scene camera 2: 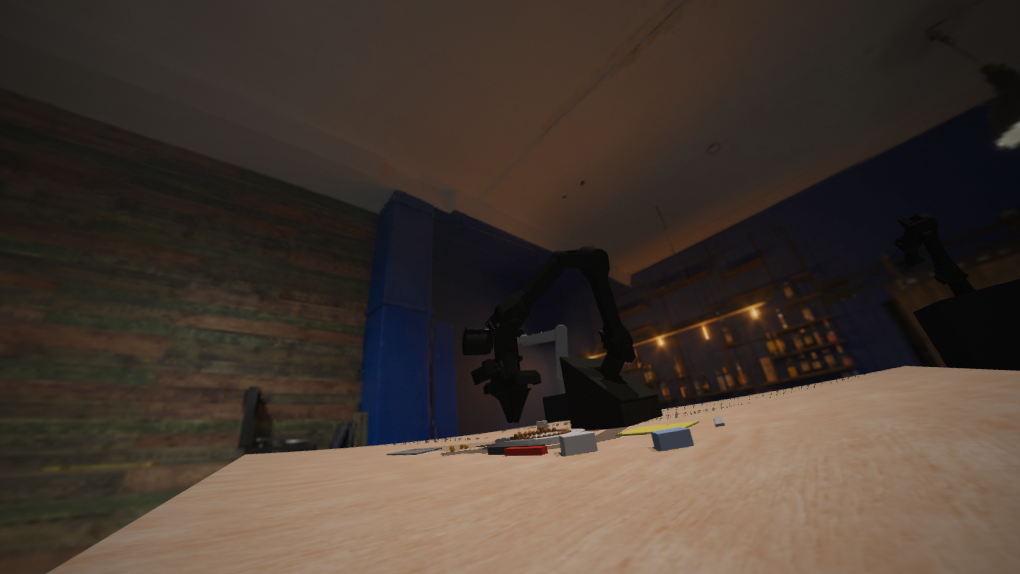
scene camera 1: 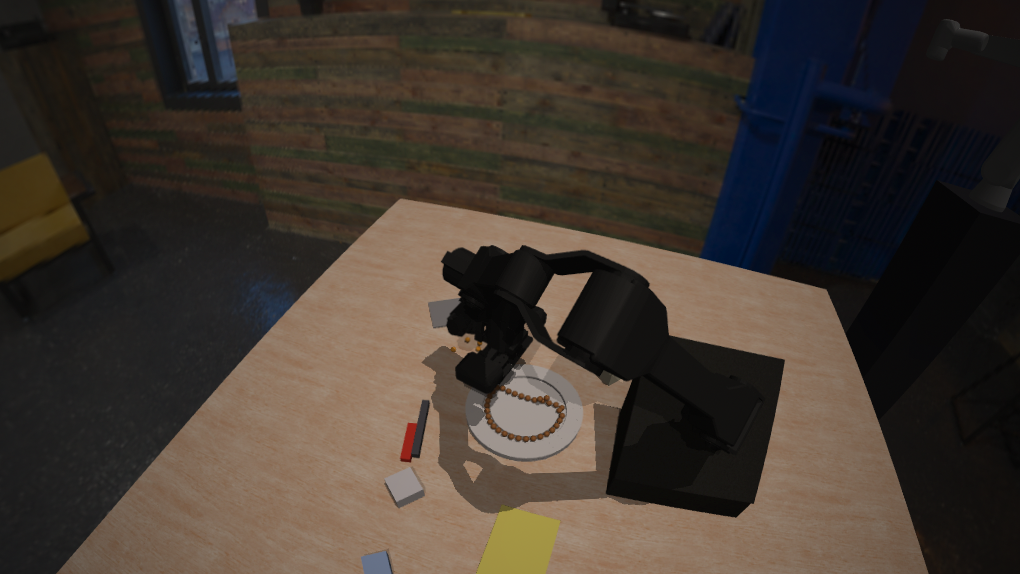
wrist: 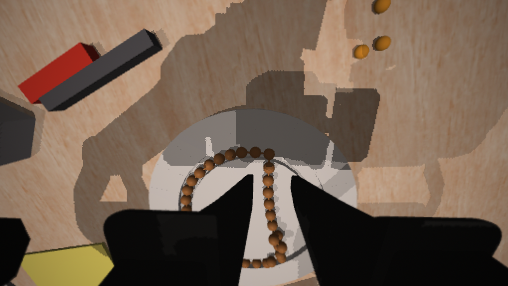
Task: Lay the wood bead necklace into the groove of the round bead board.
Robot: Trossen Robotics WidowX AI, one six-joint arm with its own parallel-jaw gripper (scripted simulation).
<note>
In view: the gripper [scene camera 1: 501, 377], a grey cube [scene camera 1: 404, 487], a blue-grey block [scene camera 2: 667, 439] and a round bead board [scene camera 1: 514, 415].
The grey cube also shows in scene camera 2 [scene camera 2: 576, 443]. The gripper also shows in scene camera 2 [scene camera 2: 513, 422] and in the wrist view [wrist: 272, 181]. The round bead board shows as well in the wrist view [wrist: 216, 182]. The wrist view does not show the blue-grey block: it is out of frame.
</note>
